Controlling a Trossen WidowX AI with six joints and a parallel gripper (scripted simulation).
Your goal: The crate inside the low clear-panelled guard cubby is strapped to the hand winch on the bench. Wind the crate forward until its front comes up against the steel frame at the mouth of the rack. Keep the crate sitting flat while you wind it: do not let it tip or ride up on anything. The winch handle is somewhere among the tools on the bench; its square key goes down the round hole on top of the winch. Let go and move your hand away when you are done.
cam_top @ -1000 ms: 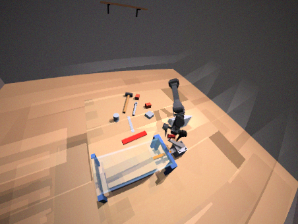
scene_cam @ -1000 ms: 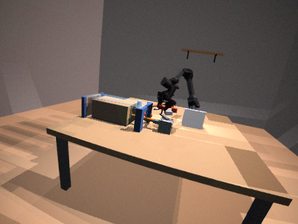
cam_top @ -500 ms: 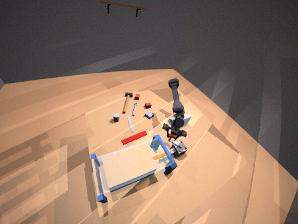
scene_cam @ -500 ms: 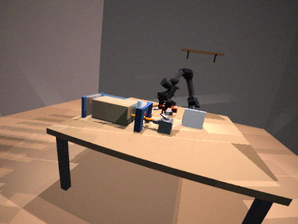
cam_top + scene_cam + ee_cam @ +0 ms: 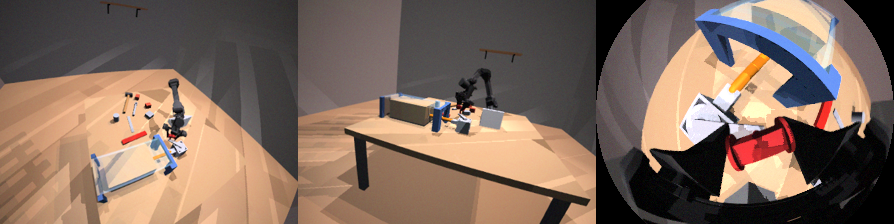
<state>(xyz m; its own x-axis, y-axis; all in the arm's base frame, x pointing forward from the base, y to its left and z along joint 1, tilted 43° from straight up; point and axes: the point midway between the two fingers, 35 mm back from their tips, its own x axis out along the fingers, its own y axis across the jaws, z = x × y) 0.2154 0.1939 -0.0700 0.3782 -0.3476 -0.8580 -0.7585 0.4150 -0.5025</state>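
My gripper tip is 20 mm to the left of the red grip and 10 mm past it. Round my gripper tip: blue frame (90 mm ahead, 80 mm to the left, 30 mm below); grey winch (100 mm below, 90 mm behind, 50 mm to the left); winch handle (40 mm behind, 30 mm below, 10 mm to the left).
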